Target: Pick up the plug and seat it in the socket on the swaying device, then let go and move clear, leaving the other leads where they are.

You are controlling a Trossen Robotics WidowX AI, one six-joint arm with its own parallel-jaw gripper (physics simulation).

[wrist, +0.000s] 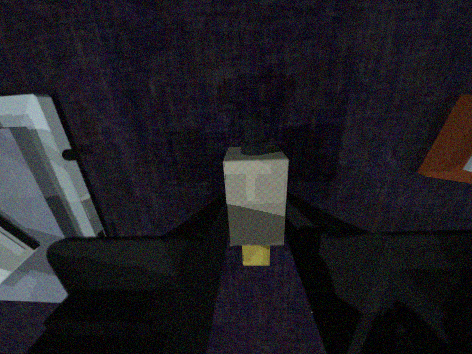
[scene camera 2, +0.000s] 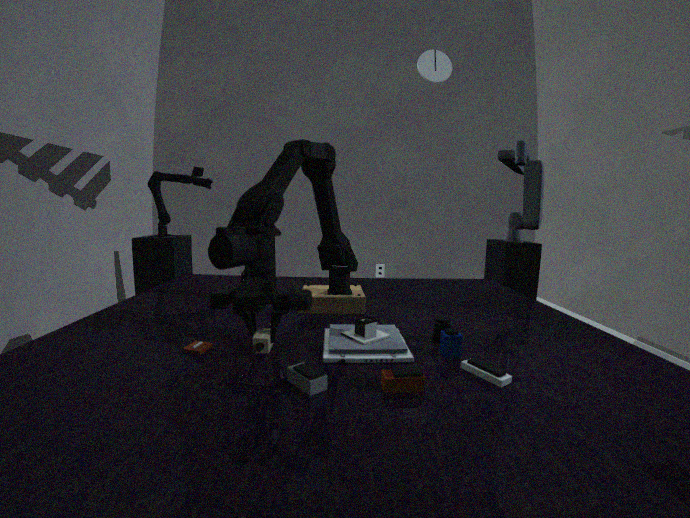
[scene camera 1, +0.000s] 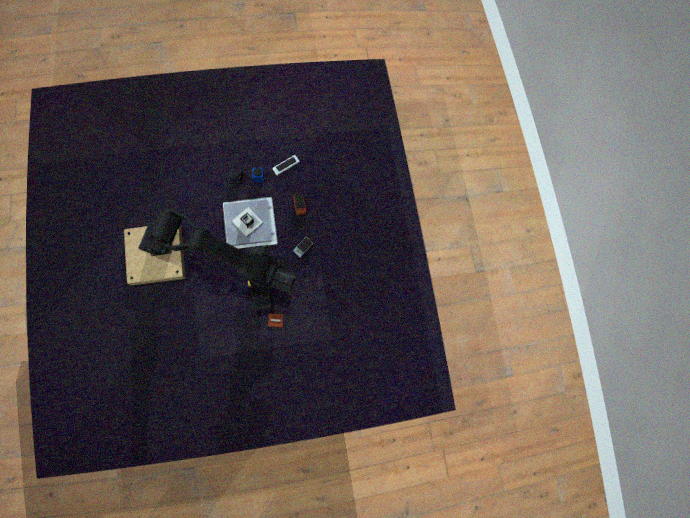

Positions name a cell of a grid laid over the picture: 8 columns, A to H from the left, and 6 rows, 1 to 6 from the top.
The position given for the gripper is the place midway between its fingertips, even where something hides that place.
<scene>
The gripper (scene camera 2: D4) grips a cream plug, which still rests on the table. An orange block (wrist: H3) rests on the table. Also in view: a device (scene camera 2: E4).
The gripper is seen too in the wrist view (wrist: E4). The device also shows in the wrist view (wrist: A4) and in scene camera 1 (scene camera 1: C3).
</scene>
